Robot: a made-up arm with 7 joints. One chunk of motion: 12 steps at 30 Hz.
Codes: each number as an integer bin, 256 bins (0 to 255) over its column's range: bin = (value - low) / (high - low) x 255, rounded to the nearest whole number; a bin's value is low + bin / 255 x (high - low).
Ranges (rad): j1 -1.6..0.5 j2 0..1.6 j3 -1.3..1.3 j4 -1.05..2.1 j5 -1.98..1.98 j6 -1.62..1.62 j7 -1.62..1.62
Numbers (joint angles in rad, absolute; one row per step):
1: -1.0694 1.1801 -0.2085 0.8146 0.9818 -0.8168 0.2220
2: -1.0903 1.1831 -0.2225 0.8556 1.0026 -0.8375 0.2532
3: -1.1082 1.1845 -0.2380 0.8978 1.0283 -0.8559 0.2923
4: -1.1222 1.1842 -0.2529 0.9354 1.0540 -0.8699 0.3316
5: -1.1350 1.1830 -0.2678 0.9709 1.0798 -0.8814 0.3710
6: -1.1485 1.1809 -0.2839 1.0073 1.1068 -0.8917 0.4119
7: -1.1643 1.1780 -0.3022 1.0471 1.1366 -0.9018 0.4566
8: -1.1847 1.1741 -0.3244 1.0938 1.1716 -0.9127 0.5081
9: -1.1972 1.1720 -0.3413 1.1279 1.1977 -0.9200 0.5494
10: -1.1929 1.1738 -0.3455 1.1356 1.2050 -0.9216 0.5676
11: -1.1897 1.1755 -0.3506 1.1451 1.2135 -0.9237 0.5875
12: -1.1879 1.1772 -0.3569 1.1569 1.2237 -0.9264 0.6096
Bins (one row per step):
1: 64 188 107 151 191 63 145
2: 62 189 106 154 192 62 147
3: 60 189 104 158 194 60 151
4: 58 189 103 161 195 59 154
5: 56 189 101 164 197 58 157
6: 55 188 100 167 199 57 160
7: 53 188 98 170 201 57 163
8: 50 187 96 174 203 56 167
9: 49 187 94 176 205 55 171
10: 49 187 94 177 205 55 172
11: 50 187 93 178 206 55 174
12: 50 188 92 179 206 55 175

